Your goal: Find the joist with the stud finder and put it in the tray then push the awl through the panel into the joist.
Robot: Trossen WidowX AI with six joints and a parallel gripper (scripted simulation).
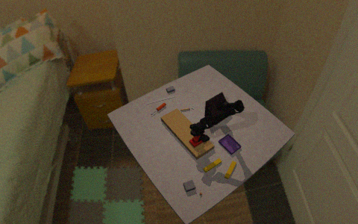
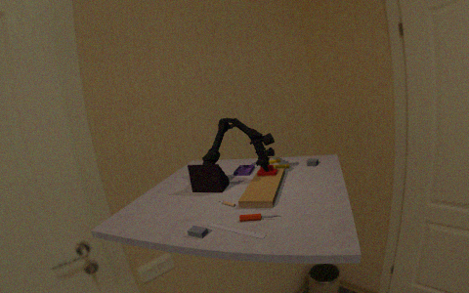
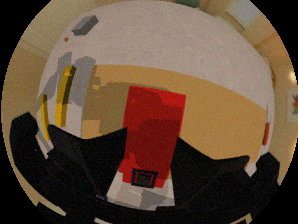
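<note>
Now: gripper tip 190 mm past the purple tray, 200 mm to the right of it and 50 mm above it. Also, from my gripper tip: orange-handled tool (10 mm ahead, 520 mm to the right, 50 mm below); red stud finder (20 mm behind, 20 mm above); awl (220 mm behind, 330 mm to the right, 60 mm below).
</note>
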